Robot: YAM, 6 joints.
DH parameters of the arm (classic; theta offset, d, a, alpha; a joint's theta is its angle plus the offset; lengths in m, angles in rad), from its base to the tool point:
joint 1: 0 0.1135 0.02 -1.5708
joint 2: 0 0 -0.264 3.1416
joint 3: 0.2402 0 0.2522 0
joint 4: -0.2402 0 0.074 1.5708
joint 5: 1.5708 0 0 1.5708
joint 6: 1.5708 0.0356 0 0
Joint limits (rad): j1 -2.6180..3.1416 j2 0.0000..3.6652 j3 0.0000..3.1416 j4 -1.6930..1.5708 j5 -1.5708..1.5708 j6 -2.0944..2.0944
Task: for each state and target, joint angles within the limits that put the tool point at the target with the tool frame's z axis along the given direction. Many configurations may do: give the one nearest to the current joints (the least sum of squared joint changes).
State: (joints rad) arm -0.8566 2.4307 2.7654 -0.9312 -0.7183 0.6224
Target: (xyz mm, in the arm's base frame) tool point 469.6 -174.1 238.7 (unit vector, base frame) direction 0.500 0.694 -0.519
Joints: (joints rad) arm -0.4145 2.4361 2.3652 -1.1692 -0.9903 0.6224
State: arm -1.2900 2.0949 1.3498 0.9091 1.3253 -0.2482
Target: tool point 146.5 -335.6 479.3 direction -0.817 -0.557 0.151
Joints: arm -1.0633 1.7777 1.6906 1.1214 1.3942 -0.2482
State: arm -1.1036 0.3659 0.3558 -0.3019 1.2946 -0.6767
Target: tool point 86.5 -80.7 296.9 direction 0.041 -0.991 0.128
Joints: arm -0.4906 0.4148 0.3912 0.2728 1.0251 -0.6767
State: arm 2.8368 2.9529 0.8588 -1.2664 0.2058 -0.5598
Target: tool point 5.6 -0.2 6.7 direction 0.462 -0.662 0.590
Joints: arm 2.0055 3.2026 0.4867 -1.0642 0.1407 -0.5598
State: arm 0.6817 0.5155 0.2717 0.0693 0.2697 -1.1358
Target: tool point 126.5 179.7 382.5 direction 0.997 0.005 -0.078
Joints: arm 1.1016 1.0253 1.0196 -0.1639 1.0907 -1.1358
